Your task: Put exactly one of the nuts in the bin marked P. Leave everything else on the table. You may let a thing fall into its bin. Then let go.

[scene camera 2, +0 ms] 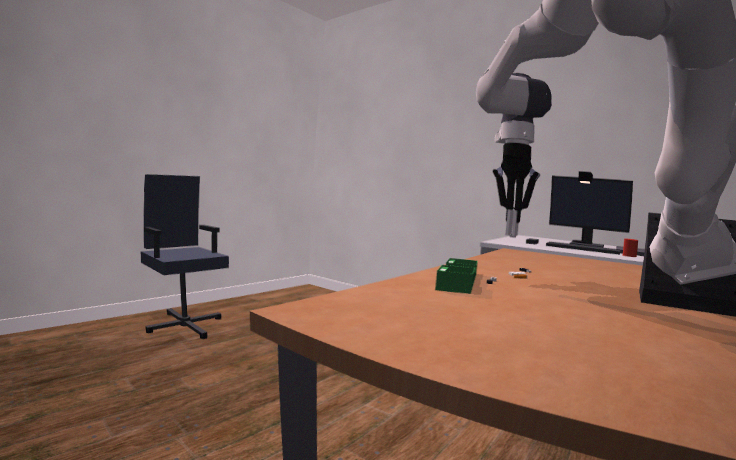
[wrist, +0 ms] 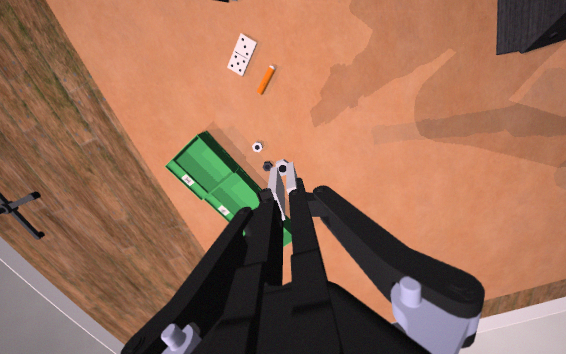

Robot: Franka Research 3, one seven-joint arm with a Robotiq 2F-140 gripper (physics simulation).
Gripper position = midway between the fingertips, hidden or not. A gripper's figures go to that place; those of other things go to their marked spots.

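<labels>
A green three-compartment bin block (scene camera 2: 458, 275) stands 0.88 m from the lens, while the gripper (scene camera 2: 511, 235) is 1.01 m from the lens. The green three-compartment bin block is thus nearer to the lens than the gripper.
</labels>
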